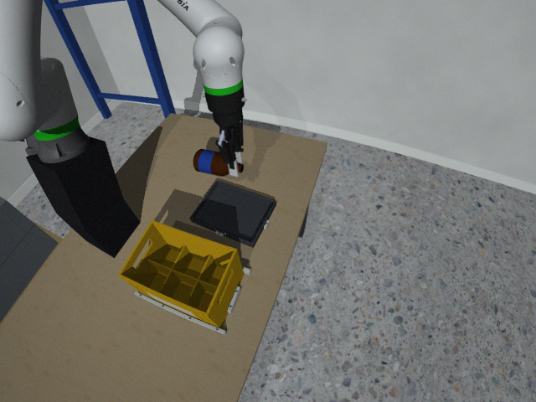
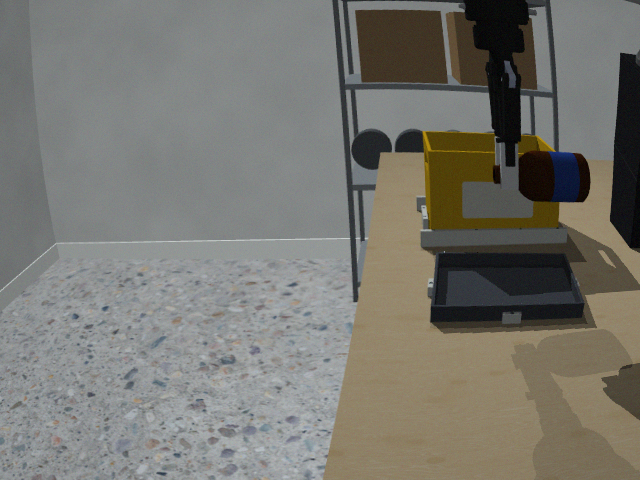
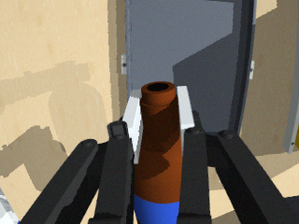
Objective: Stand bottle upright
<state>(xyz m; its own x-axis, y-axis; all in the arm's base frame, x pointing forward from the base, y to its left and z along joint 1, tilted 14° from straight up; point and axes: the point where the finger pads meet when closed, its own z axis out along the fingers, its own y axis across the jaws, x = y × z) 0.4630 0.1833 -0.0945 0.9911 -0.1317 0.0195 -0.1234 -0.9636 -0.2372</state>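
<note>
Right now the brown bottle is 6 cm behind my hand, 2 cm below it and 1 cm to the left of it. From my hand the other things lie so: dark grey tray: 21 cm below, 4 cm to the right, 2 cm behind; yellow crate: 33 cm to the right, 14 cm below, 8 cm behind.
</note>
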